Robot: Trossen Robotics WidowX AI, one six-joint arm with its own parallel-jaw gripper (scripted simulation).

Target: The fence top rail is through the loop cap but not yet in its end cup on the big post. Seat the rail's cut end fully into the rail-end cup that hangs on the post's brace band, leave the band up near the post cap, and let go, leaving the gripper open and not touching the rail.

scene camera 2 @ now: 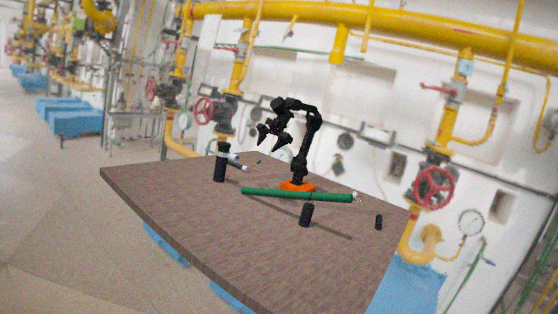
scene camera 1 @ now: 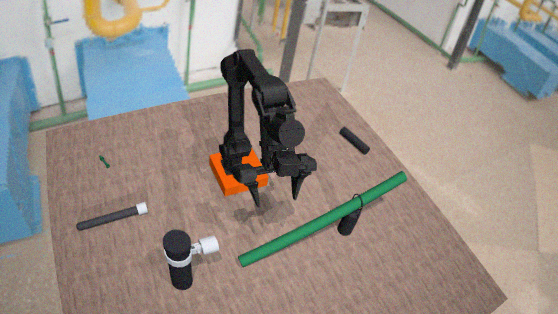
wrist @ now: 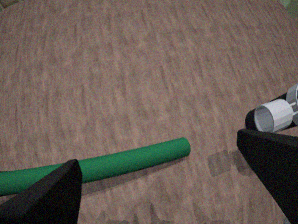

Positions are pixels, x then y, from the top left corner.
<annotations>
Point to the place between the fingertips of my gripper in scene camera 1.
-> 276,203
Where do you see a green top rail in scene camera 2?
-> At 317,196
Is my gripper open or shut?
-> Open.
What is my gripper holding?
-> Nothing.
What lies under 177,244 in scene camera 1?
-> A big black post.
</annotations>
